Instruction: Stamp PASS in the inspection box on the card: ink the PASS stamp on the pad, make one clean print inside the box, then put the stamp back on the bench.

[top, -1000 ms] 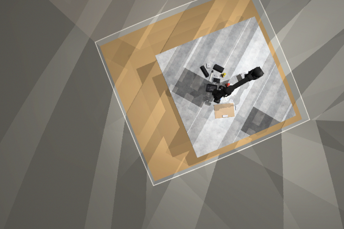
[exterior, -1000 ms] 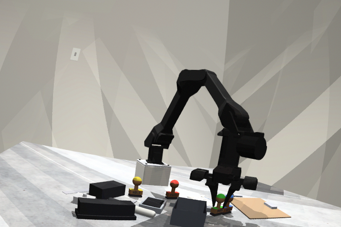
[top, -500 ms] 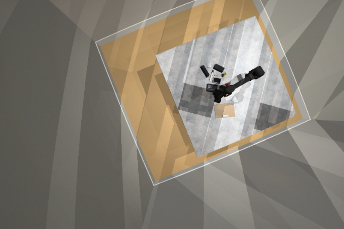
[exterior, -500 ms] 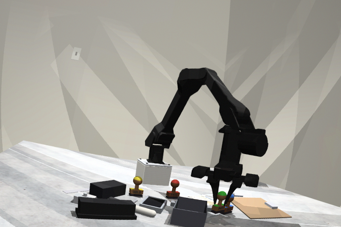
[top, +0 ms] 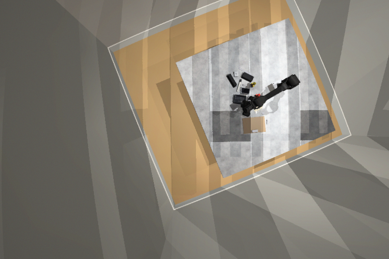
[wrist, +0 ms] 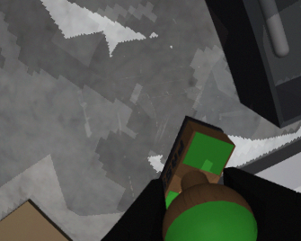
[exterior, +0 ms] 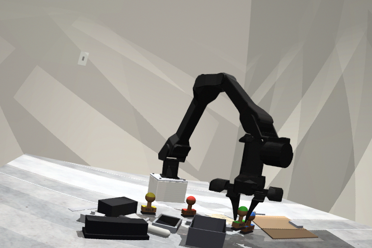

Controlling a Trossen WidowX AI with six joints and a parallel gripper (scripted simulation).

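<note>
My gripper tip is now 2 cm past the blue-knobbed stamp, 4 cm to the right of it and 2 cm above it. From my gripper tip the other things lie so: grey bin (3 cm ahead, 10 cm to the right, 3 cm below); then cream card (15 cm behind, 2 cm to the left, 4 cm below); then green-topped stamp (right at my gripper tip).
</note>
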